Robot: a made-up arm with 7 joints. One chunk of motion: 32 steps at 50 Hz.
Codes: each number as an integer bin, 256 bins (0 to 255) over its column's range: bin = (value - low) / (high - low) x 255, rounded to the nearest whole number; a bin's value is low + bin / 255 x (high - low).
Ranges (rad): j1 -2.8..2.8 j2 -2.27..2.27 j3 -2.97..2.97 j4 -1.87..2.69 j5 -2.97..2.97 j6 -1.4..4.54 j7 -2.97..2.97
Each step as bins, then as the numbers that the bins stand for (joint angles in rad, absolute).
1 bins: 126 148 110 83 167 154 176
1 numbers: -0.0329 0.3650 -0.4076 -0.3858 0.9201 2.1873 1.1298
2 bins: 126 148 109 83 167 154 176
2 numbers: -0.0329 0.3650 -0.4309 -0.3858 0.9201 2.1873 1.1298
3 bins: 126 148 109 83 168 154 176
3 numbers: -0.0329 0.3650 -0.4309 -0.3858 0.9434 2.1873 1.1298
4 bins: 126 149 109 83 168 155 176
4 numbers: -0.0329 0.3828 -0.4309 -0.3858 0.9434 2.2106 1.1298
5 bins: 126 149 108 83 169 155 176
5 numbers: -0.0329 0.3828 -0.4542 -0.3858 0.9667 2.2106 1.1298
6 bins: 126 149 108 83 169 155 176
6 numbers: -0.0329 0.3828 -0.4542 -0.3858 0.9667 2.2106 1.1298
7 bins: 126 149 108 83 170 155 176
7 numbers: -0.0329 0.3828 -0.4542 -0.3858 0.9900 2.2106 1.1298
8 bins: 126 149 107 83 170 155 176
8 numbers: -0.0329 0.3828 -0.4775 -0.3858 0.9900 2.2106 1.1298
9 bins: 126 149 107 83 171 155 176
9 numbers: -0.0329 0.3828 -0.4775 -0.3858 1.0133 2.2106 1.1298
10 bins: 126 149 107 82 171 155 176
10 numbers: -0.0329 0.3828 -0.4775 -0.4036 1.0133 2.2106 1.1298
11 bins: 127 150 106 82 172 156 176
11 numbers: -0.0110 0.4006 -0.5008 -0.4036 1.0366 2.2339 1.1298
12 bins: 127 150 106 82 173 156 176
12 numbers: -0.0110 0.4006 -0.5008 -0.4036 1.0599 2.2339 1.1298
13 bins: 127 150 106 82 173 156 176
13 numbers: -0.0110 0.4006 -0.5008 -0.4036 1.0599 2.2339 1.1298
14 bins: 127 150 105 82 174 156 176
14 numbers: -0.0110 0.4006 -0.5241 -0.4036 1.0832 2.2339 1.1298
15 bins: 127 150 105 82 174 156 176
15 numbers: -0.0110 0.4006 -0.5241 -0.4036 1.0832 2.2339 1.1298
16 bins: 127 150 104 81 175 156 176
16 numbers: -0.0110 0.4006 -0.5474 -0.4215 1.1065 2.2339 1.1298
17 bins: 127 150 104 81 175 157 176
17 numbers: -0.0110 0.4006 -0.5474 -0.4215 1.1065 2.2572 1.1298
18 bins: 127 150 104 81 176 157 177
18 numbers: -0.0110 0.4006 -0.5474 -0.4215 1.1298 2.2572 1.1531
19 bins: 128 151 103 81 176 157 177
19 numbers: 0.0110 0.4184 -0.5707 -0.4215 1.1298 2.2572 1.1531
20 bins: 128 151 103 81 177 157 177
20 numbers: 0.0110 0.4184 -0.5707 -0.4215 1.1531 2.2572 1.1531
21 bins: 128 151 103 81 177 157 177
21 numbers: 0.0110 0.4184 -0.5707 -0.4215 1.1531 2.2572 1.1531
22 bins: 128 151 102 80 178 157 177
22 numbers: 0.0110 0.4184 -0.5940 -0.4394 1.1764 2.2572 1.1531
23 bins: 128 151 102 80 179 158 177
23 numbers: 0.0110 0.4184 -0.5940 -0.4394 1.1996 2.2805 1.1531
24 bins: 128 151 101 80 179 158 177
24 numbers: 0.0110 0.4184 -0.6173 -0.4394 1.1996 2.2805 1.1531
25 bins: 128 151 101 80 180 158 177
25 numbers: 0.0110 0.4184 -0.6173 -0.4394 1.2229 2.2805 1.1531
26 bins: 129 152 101 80 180 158 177
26 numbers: 0.0329 0.4362 -0.6173 -0.4394 1.2229 2.2805 1.1531
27 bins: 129 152 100 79 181 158 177
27 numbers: 0.0329 0.4362 -0.6406 -0.4573 1.2462 2.2805 1.1531
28 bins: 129 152 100 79 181 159 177
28 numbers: 0.0329 0.4362 -0.6406 -0.4573 1.2462 2.3038 1.1531
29 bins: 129 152 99 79 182 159 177
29 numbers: 0.0329 0.4362 -0.6639 -0.4573 1.2695 2.3038 1.1531
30 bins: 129 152 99 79 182 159 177
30 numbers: 0.0329 0.4362 -0.6639 -0.4573 1.2695 2.3038 1.1531
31 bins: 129 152 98 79 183 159 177
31 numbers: 0.0329 0.4362 -0.6872 -0.4573 1.2928 2.3038 1.1531
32 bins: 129 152 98 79 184 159 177
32 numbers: 0.0329 0.4362 -0.6872 -0.4573 1.3161 2.3038 1.1531
